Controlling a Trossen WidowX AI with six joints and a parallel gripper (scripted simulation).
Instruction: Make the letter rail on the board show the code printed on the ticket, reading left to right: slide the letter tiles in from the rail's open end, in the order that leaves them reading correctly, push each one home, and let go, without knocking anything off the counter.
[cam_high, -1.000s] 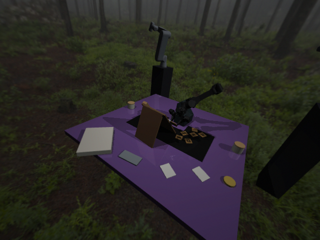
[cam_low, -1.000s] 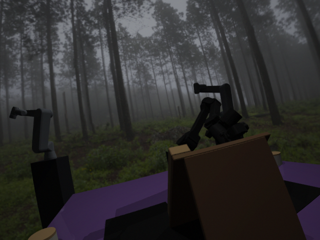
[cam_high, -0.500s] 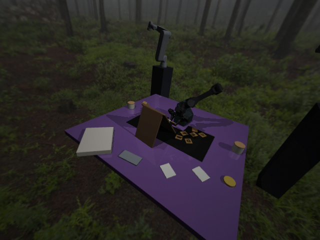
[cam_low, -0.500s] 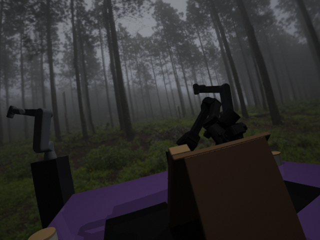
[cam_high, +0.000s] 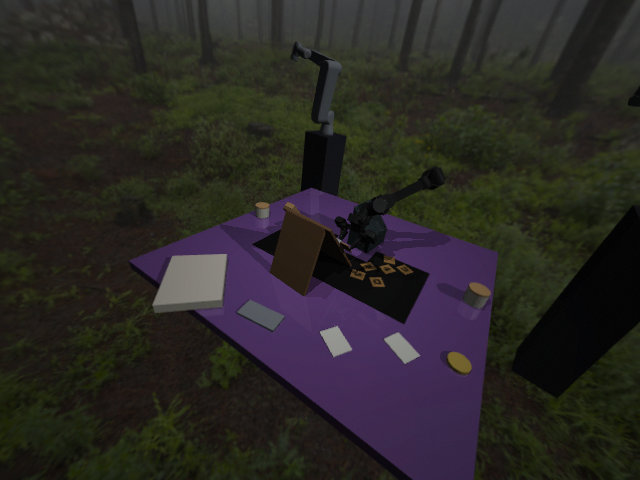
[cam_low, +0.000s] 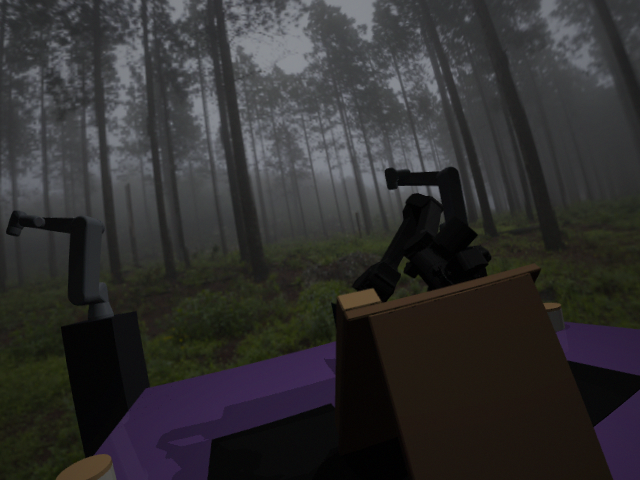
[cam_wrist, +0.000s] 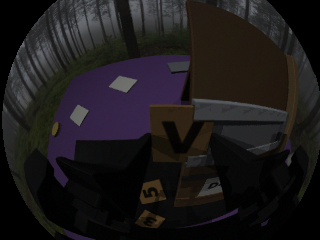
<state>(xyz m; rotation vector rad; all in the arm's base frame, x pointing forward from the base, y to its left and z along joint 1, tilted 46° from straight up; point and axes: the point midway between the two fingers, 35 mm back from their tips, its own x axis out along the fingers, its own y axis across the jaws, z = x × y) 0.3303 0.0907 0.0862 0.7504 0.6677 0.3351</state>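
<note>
The white ticket lies 90 mm to the right of my gripper tip, 90 mm below it and 60 mm behind it. From my gripper tip the other things lie so: black mat 170 mm below, 160 mm behind, 90 mm to the right; grey card 370 mm ahead, 160 mm below, 50 mm to the right; tan letter tile marked v right at my gripper tip.
</note>
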